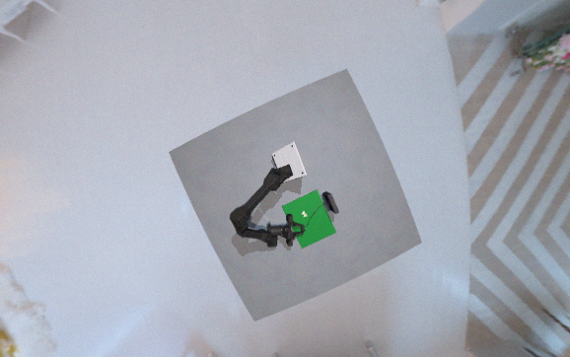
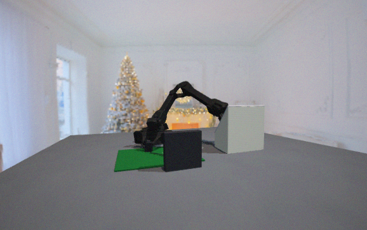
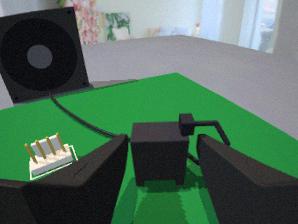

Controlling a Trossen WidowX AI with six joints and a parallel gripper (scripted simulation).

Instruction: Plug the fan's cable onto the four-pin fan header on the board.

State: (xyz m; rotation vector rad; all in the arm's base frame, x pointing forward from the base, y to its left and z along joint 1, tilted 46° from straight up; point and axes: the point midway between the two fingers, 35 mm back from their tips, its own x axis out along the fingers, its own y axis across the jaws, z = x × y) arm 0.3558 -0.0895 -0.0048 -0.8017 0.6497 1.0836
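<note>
Now: gripper tip 1 cm above the black fan plug. Also, from my gripper tip: black fan (10 cm behind, 20 cm to the left, 3 cm above); board (3 cm behind, 6 cm to the left, 5 cm below); white four-pin fan header (8 cm behind, 4 cm to the left, 3 cm below).
</note>
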